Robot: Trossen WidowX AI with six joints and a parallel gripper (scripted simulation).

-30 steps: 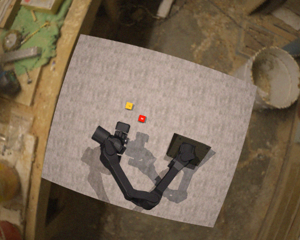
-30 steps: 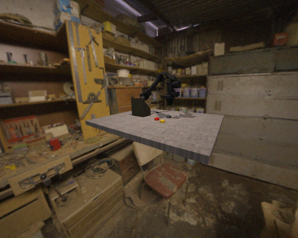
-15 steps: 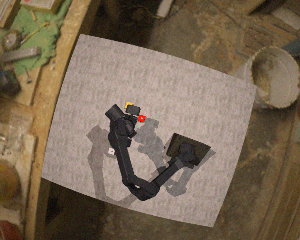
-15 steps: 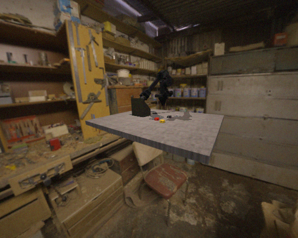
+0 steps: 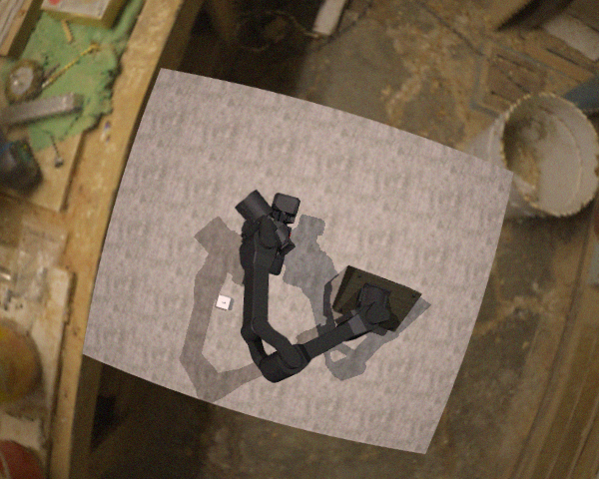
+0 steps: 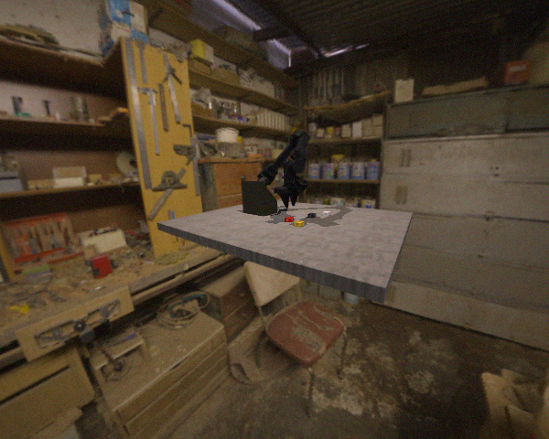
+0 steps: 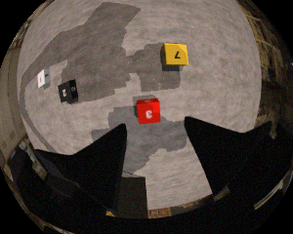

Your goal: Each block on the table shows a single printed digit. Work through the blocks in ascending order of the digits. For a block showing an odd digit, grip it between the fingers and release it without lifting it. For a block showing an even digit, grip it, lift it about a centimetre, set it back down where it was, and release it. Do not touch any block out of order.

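Now: gripper tip 6 cm above the red block and 1 cm past it. The rest, counted from my gripper tip: white block (22 cm to the left, 8 cm ahead, 6 cm below); then yellow block (8 cm ahead, 6 cm below, 4 cm to the right); then dark block (14 cm to the left, 6 cm below, 3 cm ahead).
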